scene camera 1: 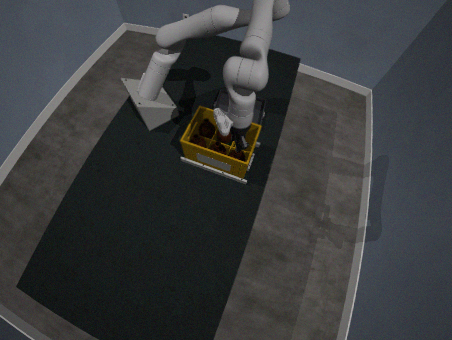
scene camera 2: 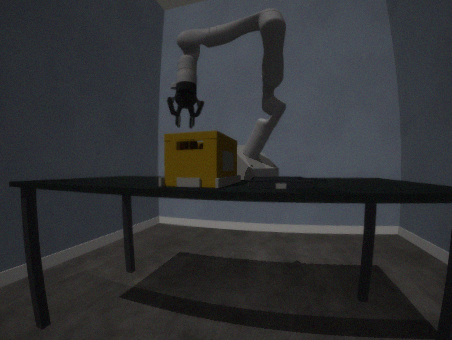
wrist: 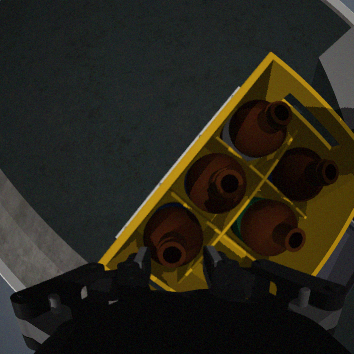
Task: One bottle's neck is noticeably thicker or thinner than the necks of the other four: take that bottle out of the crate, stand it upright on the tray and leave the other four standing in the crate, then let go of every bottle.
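Frame: origin at the arm's base, x ahead, y left, z up, level; metres.
Where they show: gripper, fingertip midpoint: (scene camera 1: 236, 145) (scene camera 2: 184, 127) (wrist: 176, 258); arm's base, origin of the base link: (scene camera 1: 147, 94) (scene camera 2: 250, 154).
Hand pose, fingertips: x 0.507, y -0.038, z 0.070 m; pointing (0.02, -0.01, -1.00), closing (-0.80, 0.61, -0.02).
Note:
Things, the pixels of their centre, and the offset from my fingertips. "spot": a spot on its surface instead. Level surfaces: height alone.
- yellow crate, body centre: (wrist: 242, 205) (scene camera 2: 204, 160) (scene camera 1: 221, 143) dx -0.082, dy +0.031, dz -0.117 m
- dark tray, surface spot: (scene camera 1: 264, 107) spot: dx -0.039, dy +0.368, dz -0.178 m
- dark table, its level: dz -0.205 m
Five brown bottles stand in the yellow crate (scene camera 1: 190, 151) (scene camera 2: 190, 165) (wrist: 292, 85). In the wrist view, three bottles (wrist: 257, 135) (wrist: 202, 190) (wrist: 162, 232) fill the row along the white rail, and two bottles (wrist: 297, 180) (wrist: 265, 225) stand in the other row. I cannot tell surely which neck differs. My gripper (scene camera 1: 242, 144) (scene camera 2: 185, 126) (wrist: 176, 258) is partly open and empty, pointing down above the crate's rim. In the wrist view its fingertips show on either side of the nearest bottle's neck, but they are above it. The dark tray (scene camera 1: 264, 107) is beside the crate, partly hidden by the arm.
White rails (scene camera 1: 213, 171) (scene camera 2: 189, 182) edge the crate's foot on the dark table (scene camera 1: 145, 225) (scene camera 2: 330, 187). The crate's walls and yellow dividers rise around the bottles. The robot's grey base (scene camera 1: 157, 112) stands on the other side of the crate from its right end in scene camera 1.

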